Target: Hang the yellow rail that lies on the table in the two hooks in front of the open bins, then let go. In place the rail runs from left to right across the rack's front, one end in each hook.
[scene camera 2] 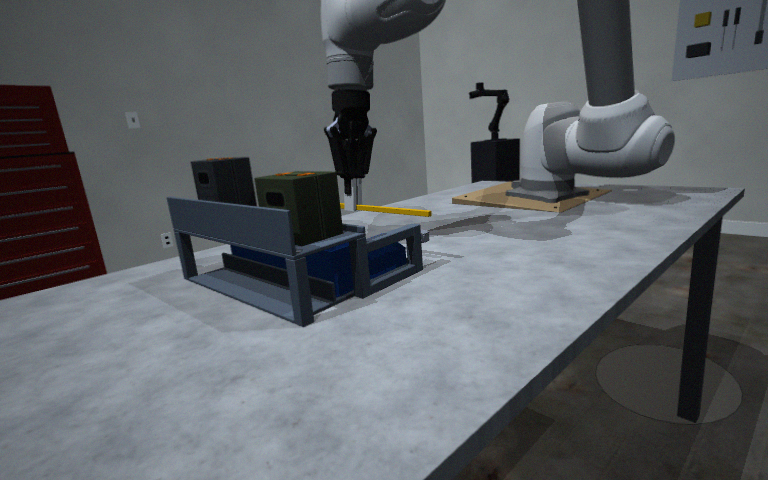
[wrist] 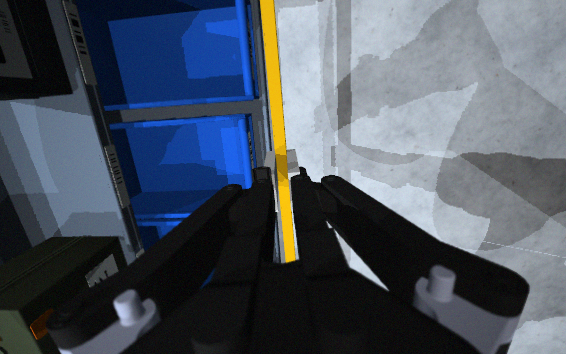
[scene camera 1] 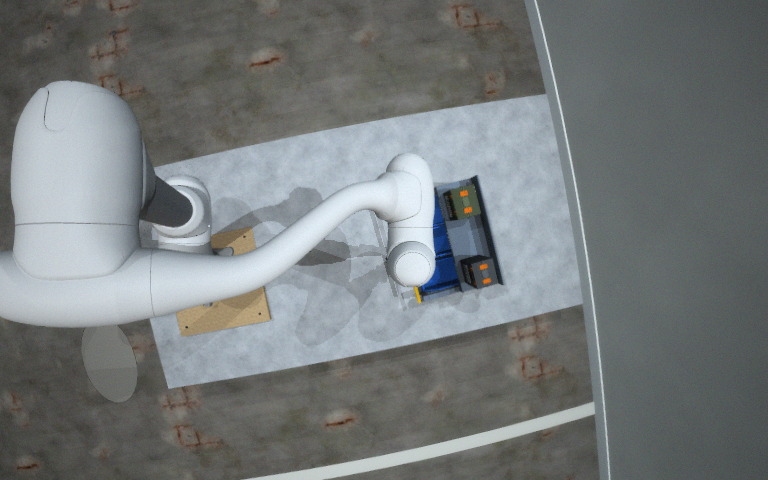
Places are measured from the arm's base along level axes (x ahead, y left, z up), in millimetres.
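Where they show: gripper, fingertip midpoint: [scene camera 2: 353, 210] [wrist: 282, 164]; arm's base at its link origin: [scene camera 2: 546, 194].
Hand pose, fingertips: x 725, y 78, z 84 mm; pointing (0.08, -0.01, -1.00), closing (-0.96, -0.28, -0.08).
Note:
Things, the pixels of their centre, and the offset from my fingertips. "*": a spot on its surface instead.
- yellow rail at the middle of its body: [wrist: 283, 174] [scene camera 2: 355, 207] [scene camera 1: 405, 250] 2 mm back, 7 mm left, 7 mm up
- rack at a spot on its surface: [scene camera 2: 229, 225] * 271 mm ahead, 110 mm left, 35 mm up
- green box at the middle of its body: [wrist: 57, 308] [scene camera 2: 299, 205] [scene camera 1: 461, 203] 178 mm ahead, 168 mm left, 56 mm up
- dark grey box at the middle of its body: [scene camera 2: 225, 191] [scene camera 1: 478, 271] 235 mm ahead, 56 mm right, 69 mm up
The yellow rail [scene camera 1: 418, 294] [scene camera 2: 393, 210] [wrist: 272, 75] is held level above the table. My gripper [scene camera 2: 352, 196] [wrist: 282, 164] is shut on it, with light fingertips on both sides; the arm hides the gripper in scene camera 1. In the wrist view the rail runs along the rack's front edge, slightly outside it. In scene camera 2 its near end is higher than the rack [scene camera 1: 491, 232] [scene camera 2: 229, 225] and its front hook [scene camera 2: 424, 236], with a gap between them. The other hook is hidden. Blue open bins [scene camera 1: 443, 272] [scene camera 2: 386, 258] [wrist: 215, 55] sit behind the rack's front.
A green box [scene camera 1: 465, 202] [scene camera 2: 300, 206] and a dark grey box [scene camera 1: 481, 272] [scene camera 2: 223, 181] stand on the rack's upper level. The arm's base stands on a wooden plate [scene camera 1: 257, 308] [scene camera 2: 481, 199]. A red tool cabinet [scene camera 2: 39, 215] is at the left in scene camera 2.

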